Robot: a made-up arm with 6 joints.
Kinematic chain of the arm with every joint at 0, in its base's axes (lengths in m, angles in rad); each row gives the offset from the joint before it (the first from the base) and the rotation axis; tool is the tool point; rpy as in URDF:
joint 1: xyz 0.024 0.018 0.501 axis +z
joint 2: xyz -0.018 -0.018 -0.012 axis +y
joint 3: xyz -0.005 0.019 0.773 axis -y
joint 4: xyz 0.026 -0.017 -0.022 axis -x
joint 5: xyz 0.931 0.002 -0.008 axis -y
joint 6: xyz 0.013 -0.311 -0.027 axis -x
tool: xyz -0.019 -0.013 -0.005 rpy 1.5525 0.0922 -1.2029
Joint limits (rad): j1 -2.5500..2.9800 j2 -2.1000..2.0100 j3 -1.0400..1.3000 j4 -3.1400..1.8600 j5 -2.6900..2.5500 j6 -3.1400..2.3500
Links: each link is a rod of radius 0.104 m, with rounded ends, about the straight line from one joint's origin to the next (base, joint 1, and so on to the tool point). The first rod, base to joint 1, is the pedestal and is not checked.
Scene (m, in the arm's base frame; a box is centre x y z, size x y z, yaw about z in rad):
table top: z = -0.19
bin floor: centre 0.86 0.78 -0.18 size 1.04 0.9 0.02 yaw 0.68
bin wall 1: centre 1.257 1.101 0 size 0.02 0.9 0.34 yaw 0.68
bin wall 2: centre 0.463 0.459 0 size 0.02 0.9 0.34 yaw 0.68
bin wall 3: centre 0.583 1.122 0 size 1.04 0.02 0.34 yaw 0.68
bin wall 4: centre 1.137 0.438 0 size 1.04 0.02 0.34 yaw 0.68
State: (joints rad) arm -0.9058 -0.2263 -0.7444 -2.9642 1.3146 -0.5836
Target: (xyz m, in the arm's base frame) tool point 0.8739 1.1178 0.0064
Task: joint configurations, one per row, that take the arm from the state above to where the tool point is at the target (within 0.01 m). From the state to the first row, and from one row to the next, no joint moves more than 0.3 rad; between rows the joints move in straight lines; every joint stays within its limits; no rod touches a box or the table.
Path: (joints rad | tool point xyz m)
1: -0.6392 -0.0606 -0.5835 -2.9866 1.3165 -0.5846 | 0.8185 -0.1976 0.7232
2: -0.3725 0.1052 -0.4226 -3.0090 1.3183 -0.5855 | 0.9675 -0.0271 0.7231
3: -0.1059 0.2709 -0.2618 -3.0314 1.3202 -0.5865 | 1.0722 0.2100 0.7020
4: 0.1608 0.4367 -0.1009 -3.0538 1.3221 -0.5875 | 1.1044 0.4990 0.6604
5: 0.4274 0.6024 0.0600 -3.0762 1.3239 -0.5884 | 1.0419 0.8134 0.5996
6: 0.6941 0.7682 0.2209 -3.0987 1.3258 -0.5894 | 0.8739 1.1178 0.5211
7: 0.6943 0.9956 0.2932 -3.1193 1.3295 -0.5918 | 0.8931 1.1338 0.2676
8: 0.6946 1.2231 0.3655 -3.1400 1.3331 -0.5942 | 0.8739 1.1178 0.0064

